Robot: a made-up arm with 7 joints.
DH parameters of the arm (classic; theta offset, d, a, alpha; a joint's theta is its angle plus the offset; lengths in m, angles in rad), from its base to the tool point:
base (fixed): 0 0.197 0 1.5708
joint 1: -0.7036 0 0.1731 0
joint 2: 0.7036 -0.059 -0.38 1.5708
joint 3: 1.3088 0 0.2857 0
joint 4: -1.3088 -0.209 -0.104 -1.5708
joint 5: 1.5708 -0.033 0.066 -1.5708
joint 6: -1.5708 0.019 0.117 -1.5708
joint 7: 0.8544 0 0.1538 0
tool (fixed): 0.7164 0.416 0 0
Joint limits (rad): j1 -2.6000..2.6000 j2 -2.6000..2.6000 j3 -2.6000..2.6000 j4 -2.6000..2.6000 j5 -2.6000..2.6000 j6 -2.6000..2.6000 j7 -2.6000..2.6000
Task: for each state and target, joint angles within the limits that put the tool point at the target. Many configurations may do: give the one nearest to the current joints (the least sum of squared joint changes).
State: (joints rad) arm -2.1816 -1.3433 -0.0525 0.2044 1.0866 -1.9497 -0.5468
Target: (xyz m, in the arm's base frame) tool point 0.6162 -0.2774 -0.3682
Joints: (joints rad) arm -2.1498 -1.3900 0.7133 0.6983 1.0617 -1.3900 -0.5668
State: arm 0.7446 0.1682 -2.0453 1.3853 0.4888 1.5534 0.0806
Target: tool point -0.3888 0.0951 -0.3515
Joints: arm 1.1124 0.3777 -2.1327 0.7651 0.8291 1.4825 0.0572
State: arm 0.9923 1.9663 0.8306 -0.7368 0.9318 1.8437 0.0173
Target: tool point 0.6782 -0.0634 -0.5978
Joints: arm 0.8771 1.6996 0.2348 -1.0355 0.9455 1.6889 0.0452
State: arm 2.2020 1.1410 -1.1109 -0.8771 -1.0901 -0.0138 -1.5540
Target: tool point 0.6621 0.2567 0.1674
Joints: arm 2.2550 1.6192 -1.4712 -1.1185 -1.0347 0.4464 -1.6016
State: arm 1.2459 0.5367 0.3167 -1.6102 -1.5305 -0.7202 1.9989
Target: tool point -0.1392 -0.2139 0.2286
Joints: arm 1.1931 0.3492 0.4014 -1.3535 -1.2907 -0.9615 2.0926
